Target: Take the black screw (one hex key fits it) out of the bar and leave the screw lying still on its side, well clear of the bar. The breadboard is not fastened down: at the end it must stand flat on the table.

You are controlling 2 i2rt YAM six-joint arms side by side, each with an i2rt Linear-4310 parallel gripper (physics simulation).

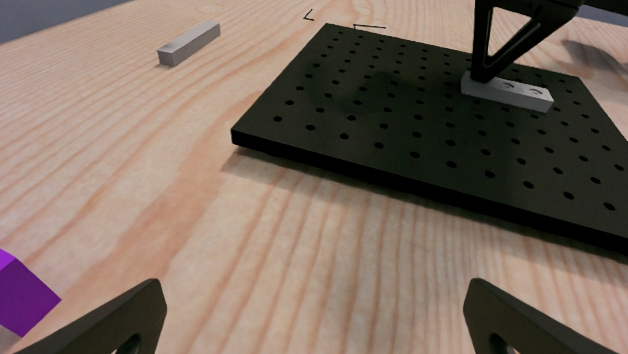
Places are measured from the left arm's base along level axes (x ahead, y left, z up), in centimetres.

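Pixels of known places: left gripper, fingertip midpoint: (314, 293); right gripper, fingertip midpoint: (479, 76).
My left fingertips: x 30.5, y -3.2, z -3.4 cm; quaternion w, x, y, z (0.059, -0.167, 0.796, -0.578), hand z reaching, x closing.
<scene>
For each thing: its top centre in the pictures, then the offset to it from my left fingertips. "spot": a spot on its surface instead. Level surfaces: height alone.
- black breadboard, surface spot: (300, 111) spot: dy -14.8, dx +6.0, dz -3.8 cm
- light grey bar, surface spot: (520, 97) spot: dy -25.2, dx -10.9, dz -2.9 cm
- loose grey block, middle of its top: (191, 34) dy -25.1, dx +23.3, dz -4.8 cm
- table, its level: dz -6.3 cm
- purple block, surface spot: (25, 295) spot: dy +2.7, dx +11.5, dz -4.4 cm
The black breadboard (300, 111) lies on the wooden table and looks flat. A light grey bar (520, 97) lies on its far right part, with two round recesses showing on top. My right gripper (479, 76) comes down from above onto the bar's left end. Its fingers look close together, with nothing seen between them, and the tip touches or nearly touches the bar. The black screw cannot be made out; the fingertip hides that end of the bar. My left gripper (314, 293) is open and empty over the table, in front of the breadboard.
A loose grey block (189, 44) lies on the table (150, 200) at the far left. Part of a purple block (25, 295) shows at the lower left, beside my left finger. Thin black corner marks (369, 26) are on the table behind the breadboard.
</scene>
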